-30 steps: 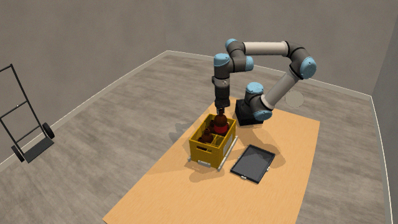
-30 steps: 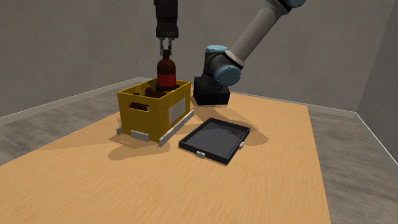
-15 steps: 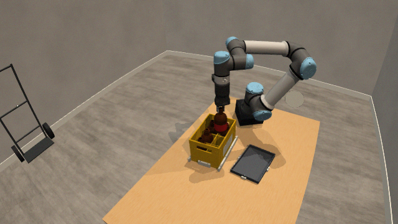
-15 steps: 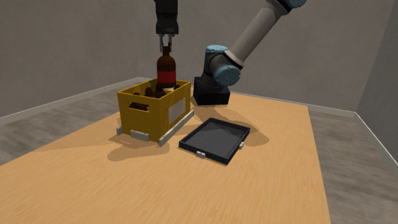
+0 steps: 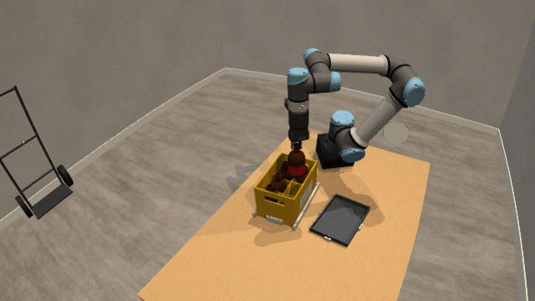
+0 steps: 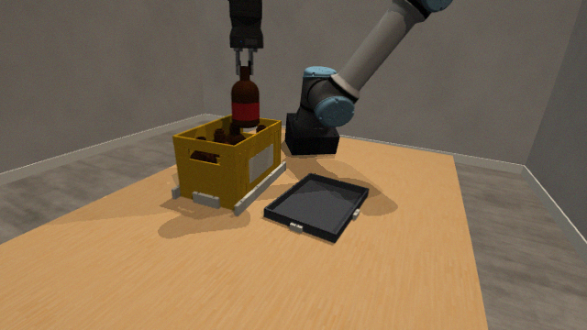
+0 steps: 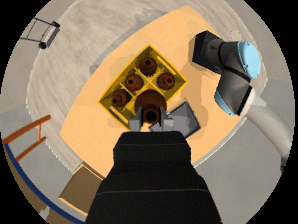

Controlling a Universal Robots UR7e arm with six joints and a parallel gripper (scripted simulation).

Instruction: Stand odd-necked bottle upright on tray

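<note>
The bottle is 7 cm below my hand. The rest, counted from my hand: yellow crate 25 cm below, 4 cm to the right, 1 cm ahead; dark tray 33 cm below, 23 cm to the left, 2 cm behind.
</note>
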